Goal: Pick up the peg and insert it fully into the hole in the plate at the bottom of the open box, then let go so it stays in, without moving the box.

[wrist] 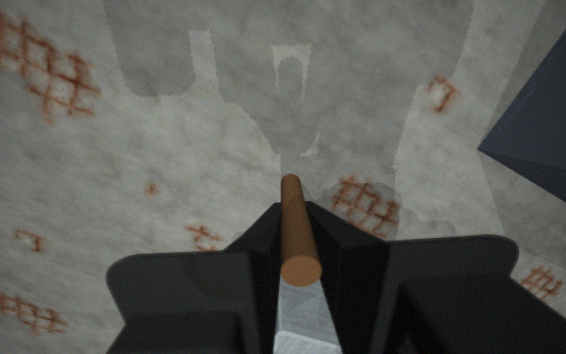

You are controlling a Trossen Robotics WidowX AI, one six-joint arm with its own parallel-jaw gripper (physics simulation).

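Places are measured from the arm's base along level axes (x ahead, y left, z up), in centimetres.
Where they show: gripper, between the fingertips: point(292, 209).
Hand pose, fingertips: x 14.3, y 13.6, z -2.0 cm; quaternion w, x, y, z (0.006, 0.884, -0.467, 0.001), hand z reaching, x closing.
After its pixels a point has its place.
The peg point(296, 225) {y 14.3, x 15.0, z 1.1 cm} is an orange-brown cylinder near the centre of the wrist view. Its round end face points toward the camera, and its narrower-looking far end points down at the mottled surface; whether that end touches the surface is hard to tell. My gripper point(292, 209) {y 13.6, x 14.2, z -2.0 cm} is shut on the peg, with one black finger against each side. At the right edge shows part of a dark blue, straight-edged object point(532, 125) {y 3.6, x 26.0, z -3.3 cm}; whether it is the open box cannot be told. The plate and its hole cannot be made out.
A brushed grey metal block point(302, 310) {y 8.5, x 7.8, z -1.8 cm} shows between the fingers at the bottom, beyond the peg's near end, partly hidden by them. The grey mottled surface point(200, 145) {y 20.3, x 13.7, z -5.4 cm} has rust-red crosshatched marks and broad shadows of the gripper across its upper part.
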